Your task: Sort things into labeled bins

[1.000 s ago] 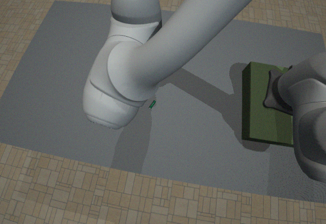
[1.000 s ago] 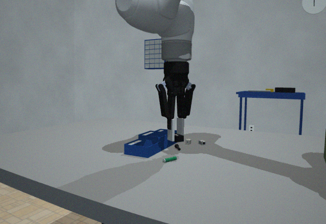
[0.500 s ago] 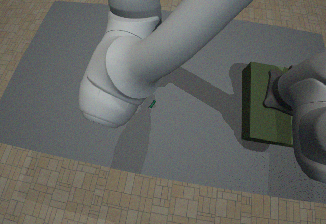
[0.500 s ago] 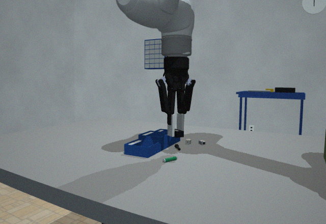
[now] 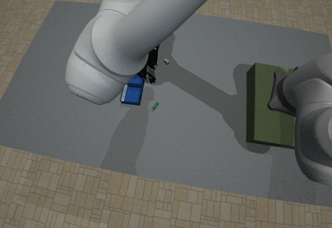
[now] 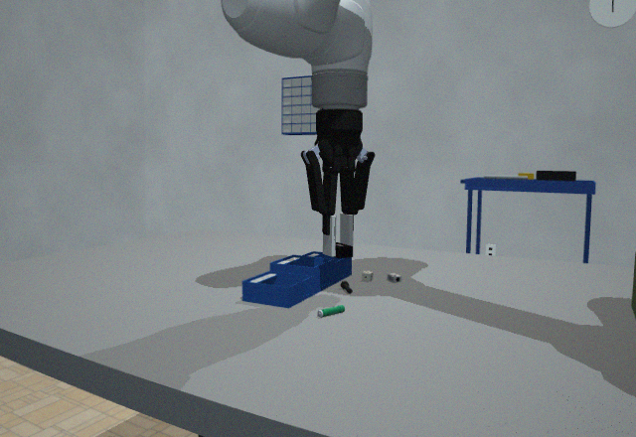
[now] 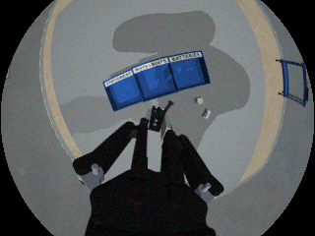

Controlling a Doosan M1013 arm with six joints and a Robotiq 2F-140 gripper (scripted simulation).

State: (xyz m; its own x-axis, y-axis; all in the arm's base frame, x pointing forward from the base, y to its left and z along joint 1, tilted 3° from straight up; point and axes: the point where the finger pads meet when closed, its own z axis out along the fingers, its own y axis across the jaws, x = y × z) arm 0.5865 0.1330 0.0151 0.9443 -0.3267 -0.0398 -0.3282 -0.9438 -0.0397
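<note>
Right now the green thing is 10 cm below my hand, 9 cm to the left of it and 6 cm behind it. The rest, counted from my hand: white piece (12 cm to the right, 9 cm below, 2 cm ahead); black thing (10 cm below, 3 cm to the right, 1 cm ahead).
</note>
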